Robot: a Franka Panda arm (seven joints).
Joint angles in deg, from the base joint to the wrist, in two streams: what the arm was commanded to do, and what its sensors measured. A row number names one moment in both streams.
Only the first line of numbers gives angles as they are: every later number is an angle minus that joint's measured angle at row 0.
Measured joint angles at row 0:
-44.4 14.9 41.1 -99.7 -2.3 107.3 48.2
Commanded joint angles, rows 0 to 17:
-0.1 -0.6 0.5 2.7 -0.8 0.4 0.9
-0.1 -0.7 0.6 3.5 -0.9 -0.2 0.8
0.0 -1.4 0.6 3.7 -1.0 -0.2 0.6
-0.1 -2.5 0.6 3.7 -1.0 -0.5 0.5
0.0 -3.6 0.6 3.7 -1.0 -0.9 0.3
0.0 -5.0 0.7 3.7 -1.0 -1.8 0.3
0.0 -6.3 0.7 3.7 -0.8 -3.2 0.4
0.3 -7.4 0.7 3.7 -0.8 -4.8 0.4
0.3 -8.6 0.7 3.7 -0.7 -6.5 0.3
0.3 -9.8 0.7 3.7 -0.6 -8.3 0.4
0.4 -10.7 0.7 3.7 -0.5 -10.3 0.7
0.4 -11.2 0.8 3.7 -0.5 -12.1 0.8
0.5 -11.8 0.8 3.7 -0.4 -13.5 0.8
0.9 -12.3 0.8 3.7 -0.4 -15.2 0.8
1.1 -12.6 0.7 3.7 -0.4 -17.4 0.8
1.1 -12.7 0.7 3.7 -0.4 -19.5 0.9
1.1 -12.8 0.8 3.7 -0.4 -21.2 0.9
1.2 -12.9 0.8 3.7 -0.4 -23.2 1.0
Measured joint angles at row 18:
1.1 -11.9 0.7 4.2 -0.1 -18.4 0.0
